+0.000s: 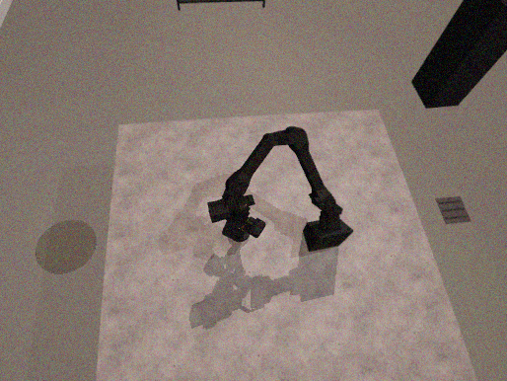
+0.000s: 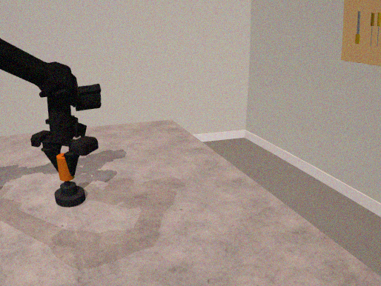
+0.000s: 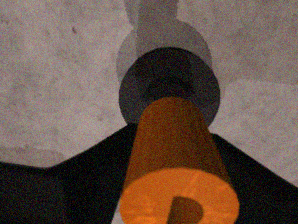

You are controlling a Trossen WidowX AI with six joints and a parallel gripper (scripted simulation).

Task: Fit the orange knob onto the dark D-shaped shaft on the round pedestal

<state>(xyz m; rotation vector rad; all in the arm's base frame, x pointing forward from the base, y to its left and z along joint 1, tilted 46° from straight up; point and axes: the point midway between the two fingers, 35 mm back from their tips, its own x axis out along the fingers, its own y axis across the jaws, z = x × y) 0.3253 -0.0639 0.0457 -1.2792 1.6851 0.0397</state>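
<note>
My gripper tip is now 2 cm below the orange knob. From my gripper tip the other things lie so: dark round pedestal (4 cm below).
</note>
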